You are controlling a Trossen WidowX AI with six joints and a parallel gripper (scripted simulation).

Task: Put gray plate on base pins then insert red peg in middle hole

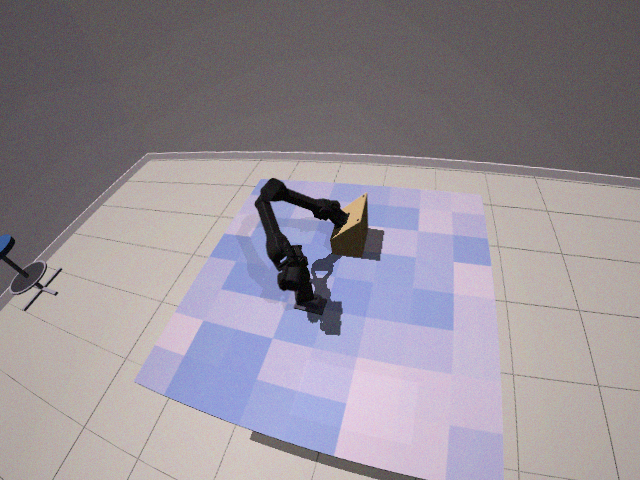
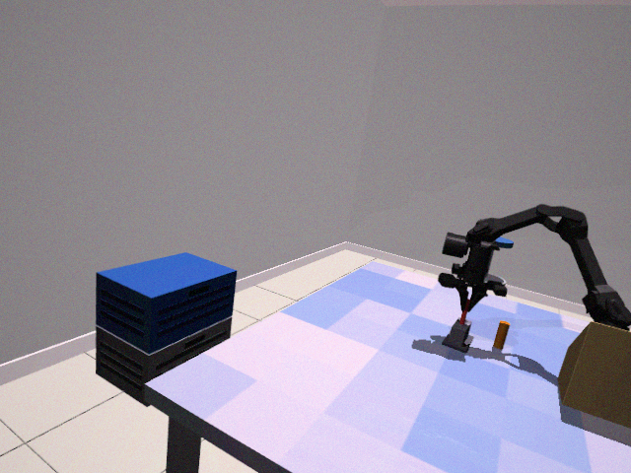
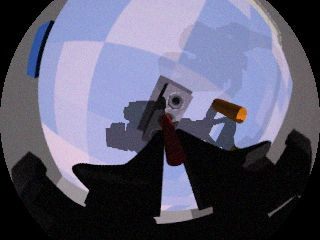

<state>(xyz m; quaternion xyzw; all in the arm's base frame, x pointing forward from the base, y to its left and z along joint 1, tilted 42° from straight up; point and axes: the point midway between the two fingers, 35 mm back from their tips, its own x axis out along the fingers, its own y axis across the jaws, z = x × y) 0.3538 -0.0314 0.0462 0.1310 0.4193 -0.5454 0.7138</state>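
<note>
My gripper tip is right at the red peg. Also, from my gripper tip: gray plate (5 cm below); orange peg (11 cm behind, 6 cm to the right, 6 cm below); base (9 cm below).
</note>
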